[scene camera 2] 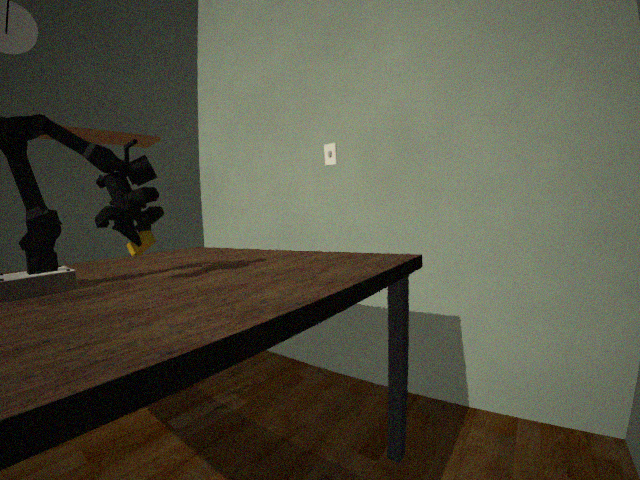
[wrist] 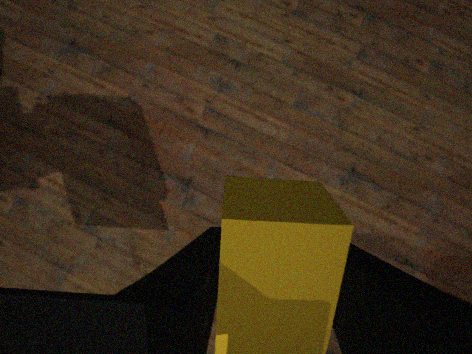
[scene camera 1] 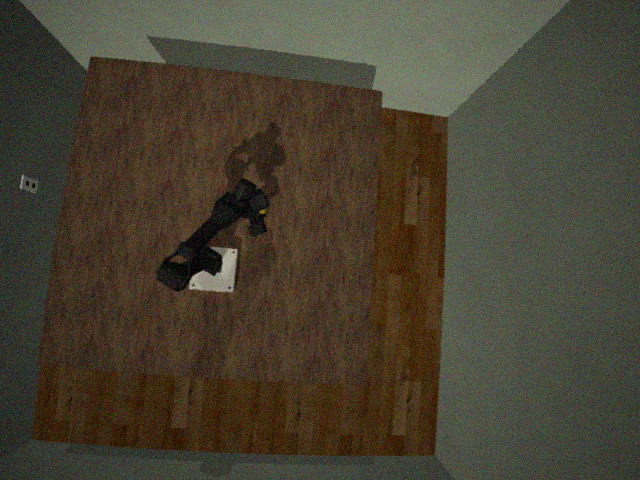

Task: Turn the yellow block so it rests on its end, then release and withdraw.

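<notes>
The yellow block (scene camera 1: 262, 211) (scene camera 2: 146, 239) (wrist: 282, 260) is tilted in the air above the wooden table (scene camera 1: 310, 284) (scene camera 2: 206, 304). My gripper (scene camera 2: 138, 242) (wrist: 268, 241) is shut on it, with one dark finger on each side in the wrist view. In scene camera 2 the gripper leans and the block hangs at a slant, its lower corner above the table top. In scene camera 1 a small part of the block shows beside the gripper; the arm hides the rest. The block's near end is cut off by the bottom edge of the wrist view.
The arm stands on a white base plate (scene camera 1: 227, 273) (scene camera 2: 67, 270). The arm's shadow (scene camera 1: 258, 152) lies on the table. The table's edge (scene camera 2: 421, 261) and a dark leg (scene camera 2: 397, 361) show at the right in scene camera 2. Walls stand around the table.
</notes>
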